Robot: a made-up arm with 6 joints.
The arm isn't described. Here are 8 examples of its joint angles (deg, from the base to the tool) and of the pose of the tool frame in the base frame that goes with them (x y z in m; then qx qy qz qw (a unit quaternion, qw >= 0)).
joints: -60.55 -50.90 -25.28 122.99 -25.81 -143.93
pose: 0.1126 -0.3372 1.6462 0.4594 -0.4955 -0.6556 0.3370
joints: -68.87 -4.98 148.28 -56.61 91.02 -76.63
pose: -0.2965 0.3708 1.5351 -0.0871 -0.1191 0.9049 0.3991
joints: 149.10 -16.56 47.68 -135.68 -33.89 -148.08
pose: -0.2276 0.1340 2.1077 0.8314 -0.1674 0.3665 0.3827
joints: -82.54 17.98 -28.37 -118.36 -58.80 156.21
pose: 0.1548 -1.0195 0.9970 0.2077 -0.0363 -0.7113 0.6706
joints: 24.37 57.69 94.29 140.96 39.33 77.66
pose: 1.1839 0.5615 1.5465 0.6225 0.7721 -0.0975 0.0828
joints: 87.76 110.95 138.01 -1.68 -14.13 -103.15
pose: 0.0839 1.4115 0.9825 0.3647 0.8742 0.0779 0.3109
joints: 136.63 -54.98 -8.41 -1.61 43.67 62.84
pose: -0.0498 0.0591 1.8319 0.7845 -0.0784 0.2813 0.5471
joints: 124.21 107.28 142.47 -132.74 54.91 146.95
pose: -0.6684 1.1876 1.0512 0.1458 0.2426 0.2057 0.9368
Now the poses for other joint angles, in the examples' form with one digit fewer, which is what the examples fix.
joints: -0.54 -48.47 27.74 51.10 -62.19 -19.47
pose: -0.133 -0.069 1.931 0.401 -0.233 -0.685 0.562
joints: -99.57 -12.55 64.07 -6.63 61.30 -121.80
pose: -0.069 -0.046 2.128 0.379 -0.330 0.194 0.843
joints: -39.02 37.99 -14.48 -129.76 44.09 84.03
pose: 0.782 -0.790 0.752 -0.269 -0.261 0.927 0.032
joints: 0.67 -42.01 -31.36 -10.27 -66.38 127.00
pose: 0.486 0.030 1.439 -0.557 -0.069 0.062 0.825
